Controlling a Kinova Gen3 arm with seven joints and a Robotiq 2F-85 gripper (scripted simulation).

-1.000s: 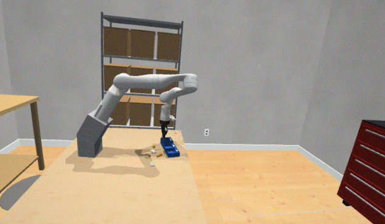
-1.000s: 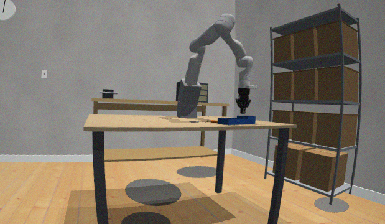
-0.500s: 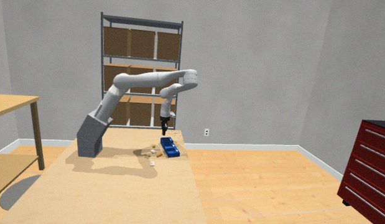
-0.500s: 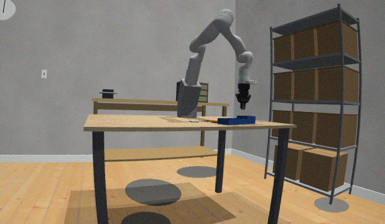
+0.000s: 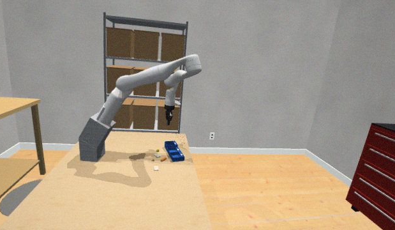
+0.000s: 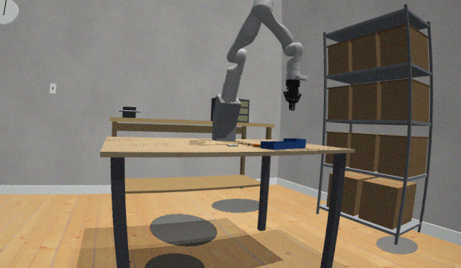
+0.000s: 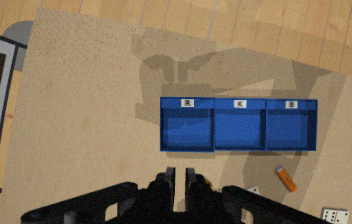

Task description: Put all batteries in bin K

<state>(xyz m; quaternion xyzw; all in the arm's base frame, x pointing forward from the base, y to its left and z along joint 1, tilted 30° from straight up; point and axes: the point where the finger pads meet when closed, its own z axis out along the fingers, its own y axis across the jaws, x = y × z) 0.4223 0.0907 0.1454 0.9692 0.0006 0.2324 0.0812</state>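
The orange battery is 200 mm below my hand, 180 mm to the right of it and 70 mm behind it. Also, from my hand: round black-and-yellow thing 210 mm below, 170 mm to the right, 140 mm behind; then yellow die 200 mm below, 80 mm behind, 40 mm to the right; then blue bin 190 mm below, 90 mm to the right, 30 mm ahead.
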